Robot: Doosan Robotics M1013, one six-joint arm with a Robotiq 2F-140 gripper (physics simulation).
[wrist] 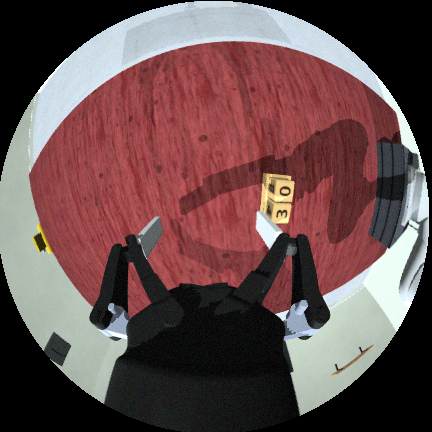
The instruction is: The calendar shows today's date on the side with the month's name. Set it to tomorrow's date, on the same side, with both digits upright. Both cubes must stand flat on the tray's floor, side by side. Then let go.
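Frame: origin at the arm's base, x right, y ahead, z up, level; centimetres.
Seen in the pictures: gripper, fingertip midpoint: (207, 222).
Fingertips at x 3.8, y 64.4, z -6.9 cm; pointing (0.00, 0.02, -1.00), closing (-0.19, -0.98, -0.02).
Pixels of each thing's top centre, then the offset from my fingertips to it. "spot": a spot on its surface instead. Level surfaces: height alone.
- farther cube, middle of its top: (284, 190) dx +2.2, dy -11.5, dz +0.6 cm
- nearer cube, middle of its top: (281, 213) dx -1.0, dy -10.7, dz +0.6 cm
- pale wooden tray, surface spot: (264, 194) spot: dx +1.5, dy -9.2, dz -1.8 cm
- red wood-grain table, its level: dz -3.4 cm
Two pale wooden cubes stand side by side in the wrist view, right of centre. The farther cube (285, 191) shows a dark 0 on its upper face and the nearer cube (281, 213) shows a dark 3. Their left faces are shaded and narrow, with dark marks that I cannot read. The pale wooden tray (264, 194) shows as a thin strip along their left and far edges; no month name can be read. My gripper (207, 222) is wide open and empty. Its right fingertip appears just left of the nearer cube, overlapping the tray's near end in the view.
The cubes and tray are on a red wood-grain table (200, 100). The arm's shadow falls across it and around the calendar. A dark grey ridged block (391, 195) stands at the right edge, beside pale robot parts (414, 195). A small yellow object (42, 239) lies beyond the left edge.
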